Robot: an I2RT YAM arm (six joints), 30 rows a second.
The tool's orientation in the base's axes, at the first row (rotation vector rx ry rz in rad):
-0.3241, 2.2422, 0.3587
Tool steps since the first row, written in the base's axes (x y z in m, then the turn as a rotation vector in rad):
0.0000, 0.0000, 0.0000, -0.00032, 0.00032, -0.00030
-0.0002, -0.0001, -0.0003, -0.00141, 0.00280, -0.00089
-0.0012, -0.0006, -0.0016, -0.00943, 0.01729, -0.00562
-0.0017, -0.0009, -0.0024, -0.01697, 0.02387, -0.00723
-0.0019, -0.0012, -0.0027, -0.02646, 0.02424, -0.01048
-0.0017, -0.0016, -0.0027, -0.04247, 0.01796, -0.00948
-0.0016, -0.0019, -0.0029, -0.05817, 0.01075, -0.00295
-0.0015, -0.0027, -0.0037, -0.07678, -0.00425, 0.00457
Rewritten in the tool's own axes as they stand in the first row. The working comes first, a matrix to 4 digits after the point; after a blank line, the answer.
The tool's axes in the first row as the columns of a matrix, in the base's axes (used below as rounded here):
-0.6284, -0.3468, 0.6963
-0.1122, 0.9262, 0.3600
-0.7697, 0.1481, -0.6209

0.0000, 0.0000, 0.0000, 0.00040, 0.00036, 0.00008
0.0004, -0.0001, 0.0000, 0.00126, 0.00295, 0.00058
0.0021, -0.0004, -0.0001, 0.00831, 0.01845, 0.00315
0.0030, -0.0006, 0.0000, 0.01355, 0.02692, 0.00127
0.0034, -0.0009, -0.0001, 0.02197, 0.03008, -0.00319
0.0033, -0.0013, -0.0001, 0.03197, 0.02996, -0.01722
0.0035, -0.0016, 0.0000, 0.03762, 0.02969, -0.03480
0.0041, -0.0025, 0.0003, 0.04521, 0.02337, -0.05783

